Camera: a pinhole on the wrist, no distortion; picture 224 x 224 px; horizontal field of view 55.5 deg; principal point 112.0 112.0 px. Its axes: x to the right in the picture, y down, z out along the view. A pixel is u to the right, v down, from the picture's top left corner.
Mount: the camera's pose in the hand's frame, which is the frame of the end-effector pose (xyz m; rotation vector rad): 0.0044 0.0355 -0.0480 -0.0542 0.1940 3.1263
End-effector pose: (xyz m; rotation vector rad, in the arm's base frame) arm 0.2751 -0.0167 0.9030 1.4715 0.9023 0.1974
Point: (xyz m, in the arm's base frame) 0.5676 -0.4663 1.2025
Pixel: 184 31
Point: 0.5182 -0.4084 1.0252
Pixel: 163 90
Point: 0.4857 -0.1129 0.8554
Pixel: 24 145
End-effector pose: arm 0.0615 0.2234 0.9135 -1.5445 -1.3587 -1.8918
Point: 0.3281 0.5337 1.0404
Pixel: 54 104
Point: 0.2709 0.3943 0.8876
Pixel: 139 119
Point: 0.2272 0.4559 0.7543
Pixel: 191 200
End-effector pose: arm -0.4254 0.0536 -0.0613 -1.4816 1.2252 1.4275
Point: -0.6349 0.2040 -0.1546
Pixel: 42 50
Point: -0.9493 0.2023 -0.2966
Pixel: outside the picture
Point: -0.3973 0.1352 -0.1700
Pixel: outside the picture
